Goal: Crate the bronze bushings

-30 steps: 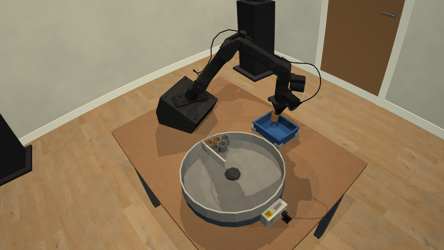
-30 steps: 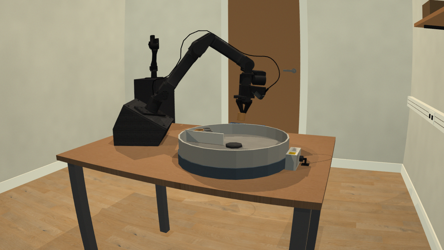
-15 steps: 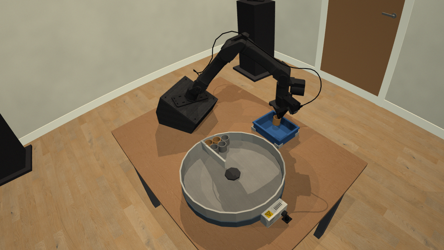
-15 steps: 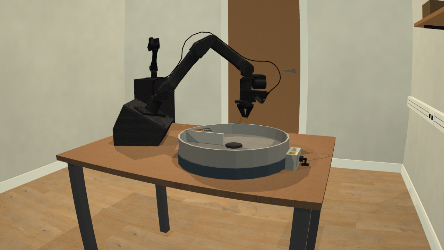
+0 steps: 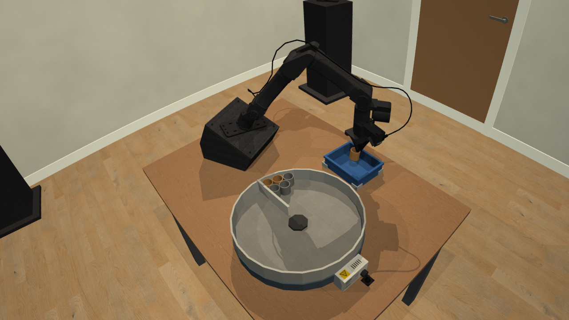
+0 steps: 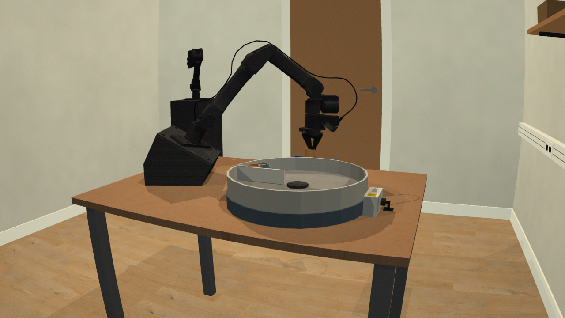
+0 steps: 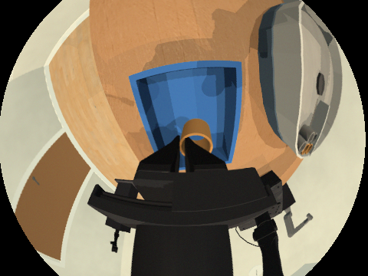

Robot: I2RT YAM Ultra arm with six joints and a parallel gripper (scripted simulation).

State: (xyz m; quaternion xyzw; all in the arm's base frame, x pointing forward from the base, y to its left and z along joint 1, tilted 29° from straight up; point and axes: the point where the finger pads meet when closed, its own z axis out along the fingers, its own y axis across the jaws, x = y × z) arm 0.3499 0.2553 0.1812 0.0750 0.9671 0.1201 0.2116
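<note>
The blue crate lies 20 mm to the right of my hand and 60 mm below it. Round my hand: grey turntable (120 mm ahead, 370 mm to the right, 40 mm below).
</note>
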